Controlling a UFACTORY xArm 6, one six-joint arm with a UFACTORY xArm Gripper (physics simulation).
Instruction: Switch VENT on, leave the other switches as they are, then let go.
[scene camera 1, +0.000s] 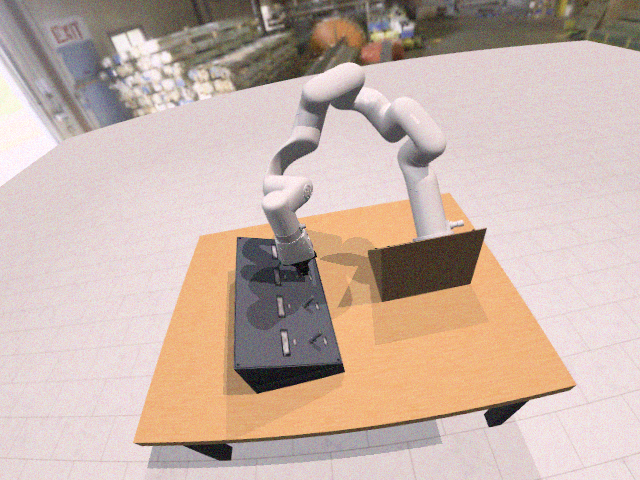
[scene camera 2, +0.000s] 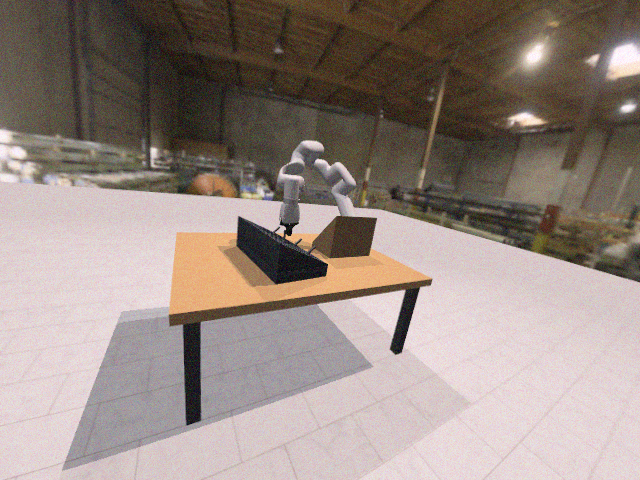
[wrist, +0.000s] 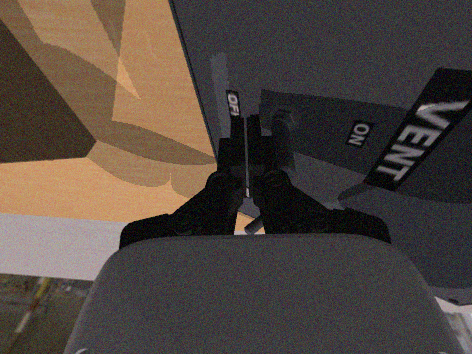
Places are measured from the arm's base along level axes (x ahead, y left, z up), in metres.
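Where they show: gripper, fingertip midpoint: (scene camera 1: 305, 272) (scene camera 2: 288, 235) (wrist: 245, 134); arm's base, origin of the base link: (scene camera 1: 433, 237) (scene camera 2: 352, 225).
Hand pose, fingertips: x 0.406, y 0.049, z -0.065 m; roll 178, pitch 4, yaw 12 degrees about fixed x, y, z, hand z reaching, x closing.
Each offset is from my fingertips to the top centre of the thing. "*": to the spot under its first point. Level surfaces: height alone.
The dark switch panel (scene camera 1: 258, 341) (scene camera 2: 255, 253) (wrist: 325, 40) stands on the table with a sloping top. The VENT label @(dx +0.090, dy +0.019, dz +0.013 m) (wrist: 415, 145) and an ON label @(* dx +0.067, dy +0.013, dz -0.001 m) (wrist: 359, 134) show right of my fingers in the wrist view; an OFF label @(* dx -0.011, dy -0.004, dz -0.036 m) (wrist: 232, 102) shows at their left, partly covered. The VENT lever @(dx +0.022, dy +0.001, dz +0.029 m) (wrist: 284, 142) stands close beside the right finger, partly hidden by it; its exact tilt is unclear. My gripper (scene camera 1: 305, 272) (scene camera 2: 288, 233) (wrist: 245, 134) is shut and empty, low over the panel on the OFF side of the lever. Whether it touches the lever is unclear.
Two other levers (scene camera 1: 310, 303) (scene camera 1: 317, 338) rise from the panel's nearer part in scene camera 1. Another lever @(dx +0.041, dy -0.118, dz +0.018 m) (scene camera 2: 276, 228) shows behind in scene camera 2. A brown upright board (scene camera 1: 426, 266) (scene camera 2: 354, 237) (wrist: 40, 115) stands on the wooden table @(dz -0.111 m) (scene camera 1: 413, 372) (scene camera 2: 232, 294) near the arm base.
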